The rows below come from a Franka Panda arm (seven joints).
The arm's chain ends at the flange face. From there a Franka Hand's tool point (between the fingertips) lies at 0.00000 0.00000 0.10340 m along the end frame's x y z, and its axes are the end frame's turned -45 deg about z.
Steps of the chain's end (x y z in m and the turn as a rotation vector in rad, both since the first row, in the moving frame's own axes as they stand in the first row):
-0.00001, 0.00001, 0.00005, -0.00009, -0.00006, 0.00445
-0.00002, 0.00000, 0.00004, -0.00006, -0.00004, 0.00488
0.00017, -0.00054, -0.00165, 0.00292, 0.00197, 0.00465
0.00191, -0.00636, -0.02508, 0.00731, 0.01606, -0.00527
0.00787, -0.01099, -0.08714, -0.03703, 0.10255, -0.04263
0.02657, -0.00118, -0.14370, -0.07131, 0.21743, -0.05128
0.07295, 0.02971, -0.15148, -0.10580, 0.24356, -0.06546
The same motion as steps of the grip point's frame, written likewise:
-0.00003, 0.00000, 0.00005, -0.00002, -0.00011, 0.00445
-0.00002, -0.00001, 0.00004, -0.00001, -0.00007, 0.00488
0.00086, -0.00033, -0.00165, 0.00067, 0.00346, 0.00465
0.00756, -0.00251, -0.02510, -0.00619, 0.01653, -0.00527
0.01833, 0.00787, -0.08775, -0.09870, 0.04633, -0.04263
0.03075, 0.03860, -0.14639, -0.20417, 0.10332, -0.05128
0.04135, 0.09749, -0.15510, -0.24703, 0.09741, -0.06546

